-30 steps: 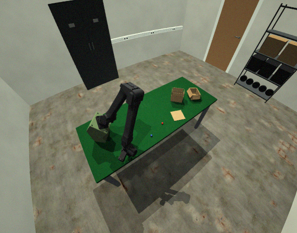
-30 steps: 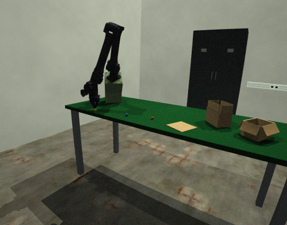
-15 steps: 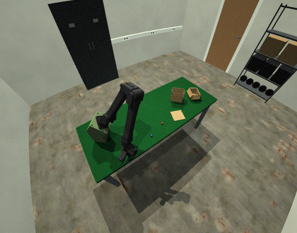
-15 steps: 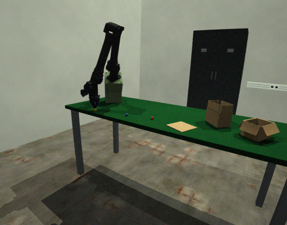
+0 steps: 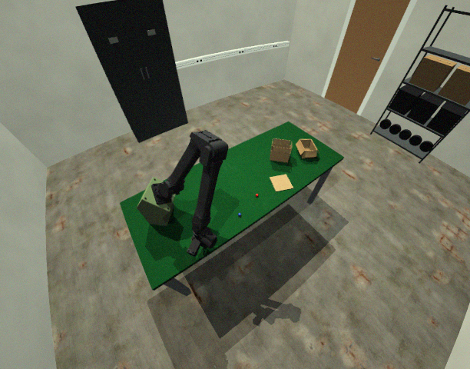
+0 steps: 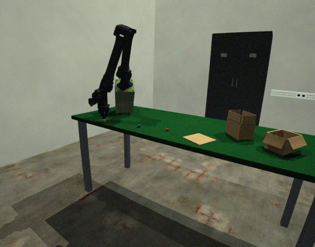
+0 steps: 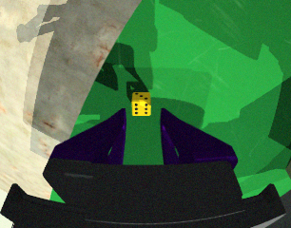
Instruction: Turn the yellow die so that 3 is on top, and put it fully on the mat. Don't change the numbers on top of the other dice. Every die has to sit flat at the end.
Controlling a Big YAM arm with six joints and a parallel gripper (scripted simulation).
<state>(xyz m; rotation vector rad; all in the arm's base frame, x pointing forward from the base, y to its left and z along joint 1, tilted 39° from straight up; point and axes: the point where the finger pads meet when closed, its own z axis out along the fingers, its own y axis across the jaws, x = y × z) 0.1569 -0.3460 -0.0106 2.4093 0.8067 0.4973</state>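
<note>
Right now the yellow die is 20 mm below my hand. Round my hand: tan mat 710 mm ahead, 50 mm to the left, 30 mm below; red die 490 mm ahead, 80 mm to the left, 20 mm below; blue die 290 mm ahead, 40 mm to the left, 20 mm below.
</note>
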